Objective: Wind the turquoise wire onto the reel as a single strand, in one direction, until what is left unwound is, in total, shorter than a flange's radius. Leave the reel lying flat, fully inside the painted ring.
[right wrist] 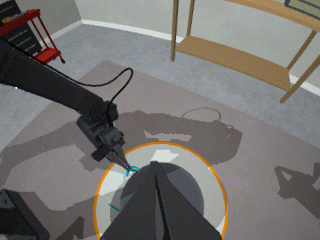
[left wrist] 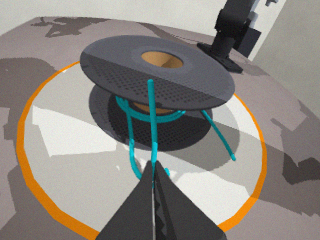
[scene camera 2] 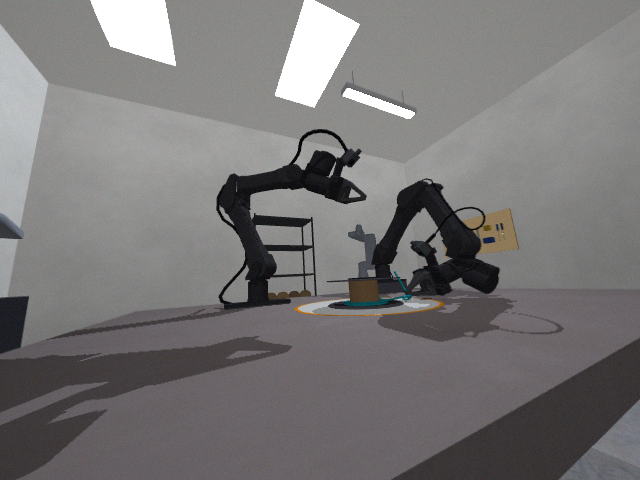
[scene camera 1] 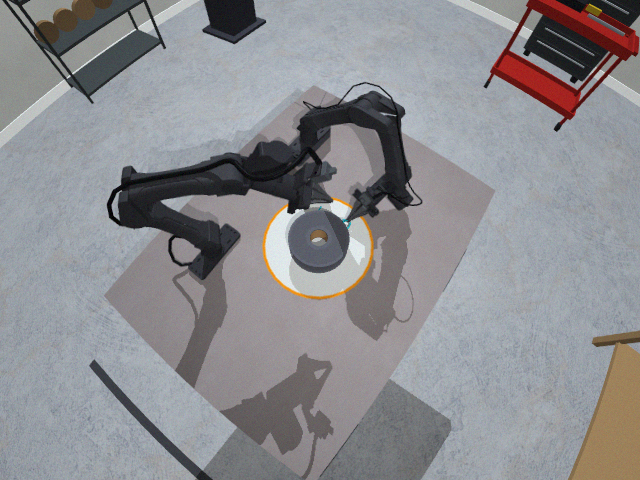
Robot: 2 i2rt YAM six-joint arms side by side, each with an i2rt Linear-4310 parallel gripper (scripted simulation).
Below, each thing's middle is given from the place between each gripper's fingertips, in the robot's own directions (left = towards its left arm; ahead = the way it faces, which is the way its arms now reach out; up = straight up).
Labels:
The reel (scene camera 1: 315, 224) lies 260 mm below my right hand (scene camera 1: 332, 201), 20 mm to the right of it and 20 mm behind it.
Now: left hand (scene camera 2: 405, 293) 120 mm to the left of the reel, 30 mm past it and 10 mm below it.

